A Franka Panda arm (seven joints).
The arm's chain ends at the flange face. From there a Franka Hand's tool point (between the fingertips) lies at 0.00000 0.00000 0.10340 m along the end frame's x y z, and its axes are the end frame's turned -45 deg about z.
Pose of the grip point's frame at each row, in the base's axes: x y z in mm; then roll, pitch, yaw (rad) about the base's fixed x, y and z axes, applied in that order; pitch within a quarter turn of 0, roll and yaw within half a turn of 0:
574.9, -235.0, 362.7, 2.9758, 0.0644, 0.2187
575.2, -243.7, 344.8, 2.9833, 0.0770, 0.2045
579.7, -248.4, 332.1, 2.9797, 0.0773, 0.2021
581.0, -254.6, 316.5, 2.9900, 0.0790, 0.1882
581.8, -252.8, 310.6, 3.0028, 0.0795, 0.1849
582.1, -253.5, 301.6, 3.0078, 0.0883, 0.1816
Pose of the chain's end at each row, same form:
577.6, -216.9, 464.5, 2.9785, -0.0710, -0.5555
579.6, -226.1, 446.6, 2.9750, -0.0568, -0.5700
584.1, -230.5, 433.8, 2.9722, -0.0591, -0.5720
586.0, -237.8, 418.4, 2.9784, -0.0507, -0.5871
587.2, -237.2, 412.7, 2.9872, -0.0414, -0.5918
588.5, -238.3, 403.7, 2.9846, -0.0316, -0.5954

